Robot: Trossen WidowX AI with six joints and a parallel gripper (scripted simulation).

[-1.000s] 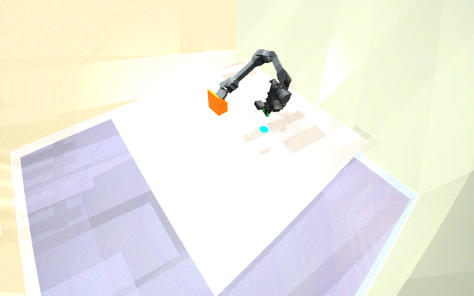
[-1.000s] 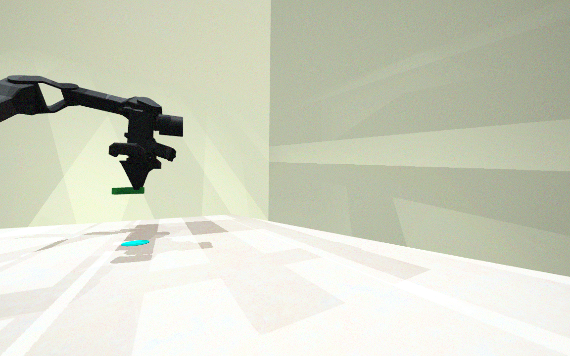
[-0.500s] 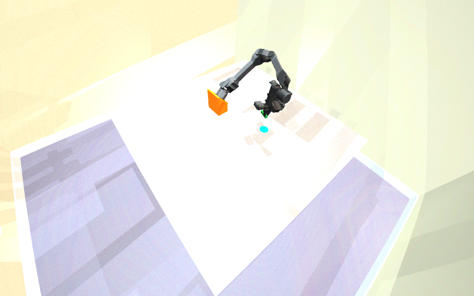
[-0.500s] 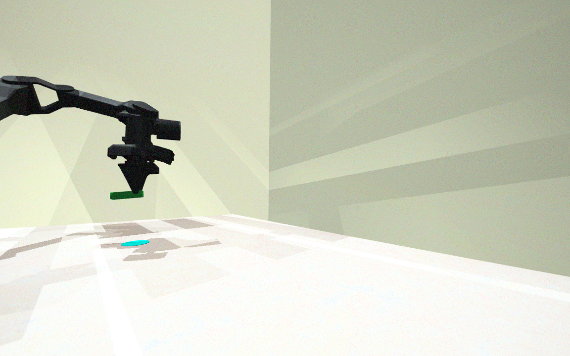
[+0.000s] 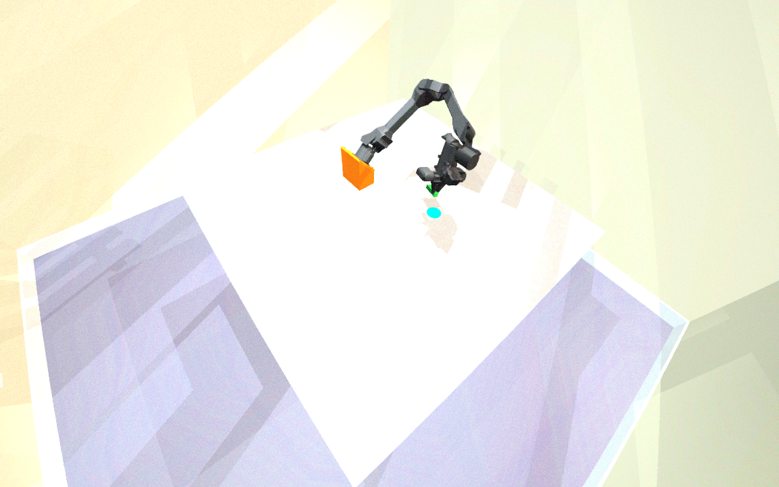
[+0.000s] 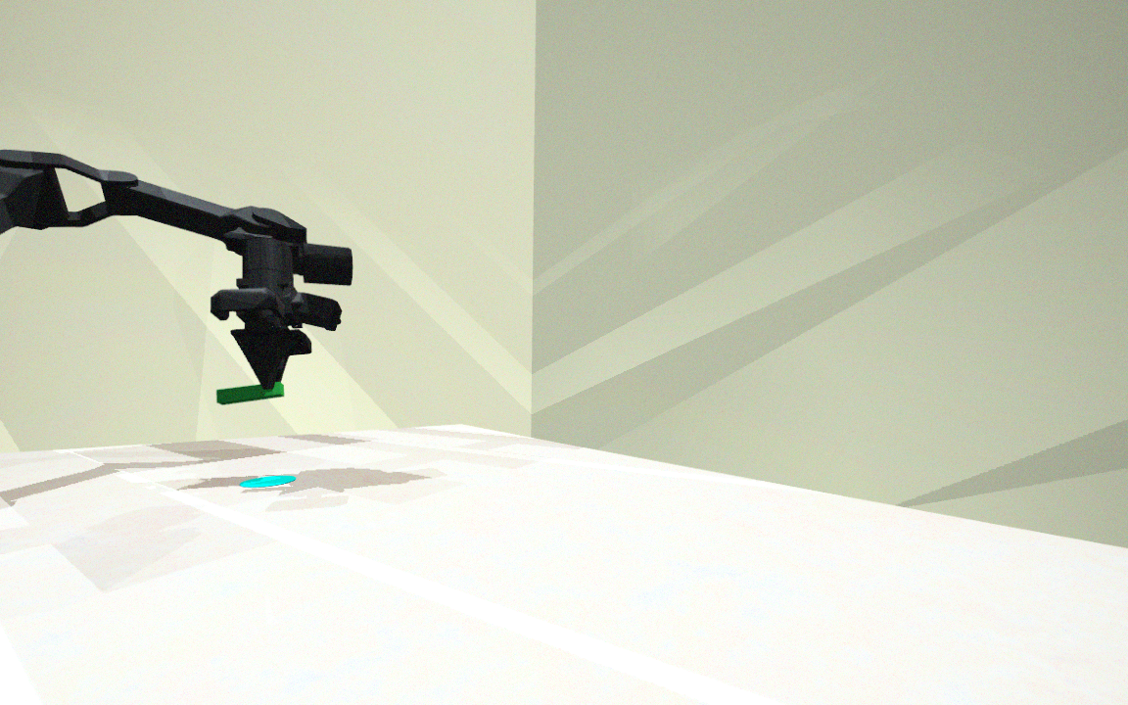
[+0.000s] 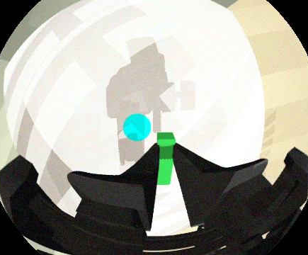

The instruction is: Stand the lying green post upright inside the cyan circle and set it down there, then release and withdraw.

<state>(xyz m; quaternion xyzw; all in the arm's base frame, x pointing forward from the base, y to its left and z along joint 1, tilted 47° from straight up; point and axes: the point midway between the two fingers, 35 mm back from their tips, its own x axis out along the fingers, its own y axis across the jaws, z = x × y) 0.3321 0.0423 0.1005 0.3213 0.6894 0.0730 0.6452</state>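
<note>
Right now my gripper tip is 2 cm to the right of the cyan circle and 12 cm above it. Also, from my gripper tip: green post (2 cm behind, 1 cm to the left).
</note>
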